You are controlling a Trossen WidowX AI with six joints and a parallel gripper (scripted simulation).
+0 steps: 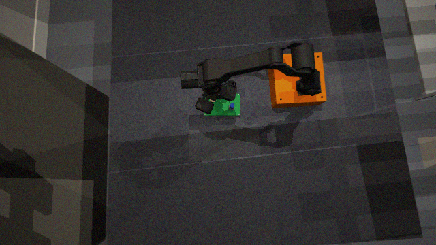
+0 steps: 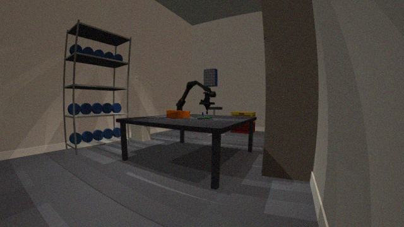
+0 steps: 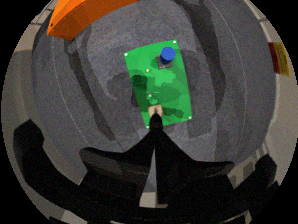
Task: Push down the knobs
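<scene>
The dark knob is 2 cm below my gripper tip. Round my gripper tip: blue knob: 8 cm behind, 4 cm to the left, 4 cm below.
</scene>
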